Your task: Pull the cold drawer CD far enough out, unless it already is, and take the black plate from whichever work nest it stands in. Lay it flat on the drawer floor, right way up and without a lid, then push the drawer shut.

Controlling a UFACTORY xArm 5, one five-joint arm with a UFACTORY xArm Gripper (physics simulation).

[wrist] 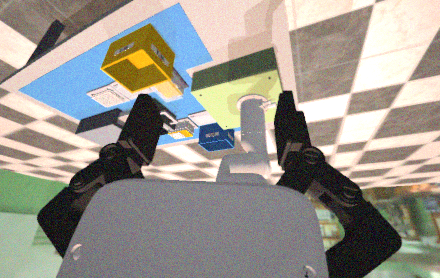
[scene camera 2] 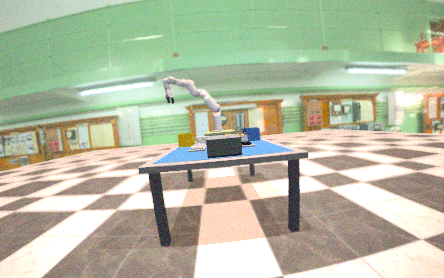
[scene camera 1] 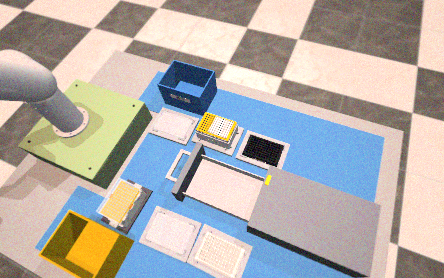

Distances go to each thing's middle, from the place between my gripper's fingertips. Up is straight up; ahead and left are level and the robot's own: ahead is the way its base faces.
I see my gripper 670 mm short of the yellow-topped tip rack [scene camera 1: 214,129], 630 mm to the right of it and 440 mm above it. Also, from my hand: black plate [scene camera 1: 257,148] 850 mm ahead, 610 mm to the left, 470 mm below.
